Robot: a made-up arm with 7 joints. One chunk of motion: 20 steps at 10 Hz.
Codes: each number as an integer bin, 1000 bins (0 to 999) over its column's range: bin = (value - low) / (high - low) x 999, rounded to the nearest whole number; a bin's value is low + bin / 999 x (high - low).
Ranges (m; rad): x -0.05..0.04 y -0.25..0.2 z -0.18..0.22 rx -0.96..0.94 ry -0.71..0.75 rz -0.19..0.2
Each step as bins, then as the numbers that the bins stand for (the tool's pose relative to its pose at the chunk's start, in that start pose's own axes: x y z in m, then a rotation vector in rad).
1 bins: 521 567 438 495 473 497
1 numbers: -0.0031 0.0054 -0.0046 -0.0186 -0.0187 0.0040
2 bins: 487 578 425 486 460 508
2 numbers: -0.0061 0.0104 -0.0098 -0.0357 -0.0377 0.0083
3 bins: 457 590 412 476 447 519
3 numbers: -0.0088 0.0158 -0.0150 -0.0547 -0.0567 0.0126
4 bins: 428 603 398 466 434 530
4 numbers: -0.0114 0.0216 -0.0206 -0.0737 -0.0757 0.0169
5 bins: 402 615 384 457 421 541
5 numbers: -0.0138 0.0270 -0.0262 -0.0908 -0.0947 0.0212
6 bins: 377 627 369 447 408 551
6 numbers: -0.0160 0.0324 -0.0323 -0.1098 -0.1137 0.0251
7 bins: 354 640 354 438 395 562
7 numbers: -0.0181 0.0383 -0.0383 -0.1270 -0.1327 0.0294
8 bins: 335 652 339 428 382 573
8 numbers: -0.0198 0.0437 -0.0443 -0.1460 -0.1517 0.0337
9 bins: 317 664 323 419 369 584
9 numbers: -0.0214 0.0491 -0.0507 -0.1631 -0.1707 0.0380
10 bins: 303 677 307 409 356 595
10 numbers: -0.0227 0.0550 -0.0571 -0.1821 -0.1897 0.0423
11 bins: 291 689 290 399 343 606
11 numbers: -0.0238 0.0604 -0.0639 -0.2011 -0.2087 0.0466
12 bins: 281 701 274 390 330 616
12 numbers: -0.0247 0.0658 -0.0703 -0.2183 -0.2277 0.0505
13 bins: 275 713 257 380 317 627
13 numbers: -0.0252 0.0712 -0.0771 -0.2373 -0.2467 0.0548
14 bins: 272 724 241 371 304 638
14 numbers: -0.0255 0.0761 -0.0835 -0.2544 -0.2657 0.0591
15 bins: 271 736 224 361 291 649
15 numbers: -0.0256 0.0815 -0.0903 -0.2734 -0.2847 0.0634
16 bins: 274 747 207 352 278 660
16 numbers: -0.0253 0.0865 -0.0971 -0.2905 -0.3037 0.0677
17 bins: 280 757 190 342 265 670
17 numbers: -0.0248 0.0910 -0.1039 -0.3095 -0.3227 0.0716
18 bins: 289 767 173 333 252 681
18 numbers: -0.0240 0.0955 -0.1107 -0.3267 -0.3417 0.0759
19 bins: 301 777 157 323 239 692
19 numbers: -0.0229 0.1000 -0.1171 -0.3457 -0.3607 0.0802
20 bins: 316 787 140 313 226 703
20 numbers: -0.0215 0.1045 -0.1239 -0.3647 -0.3797 0.0844
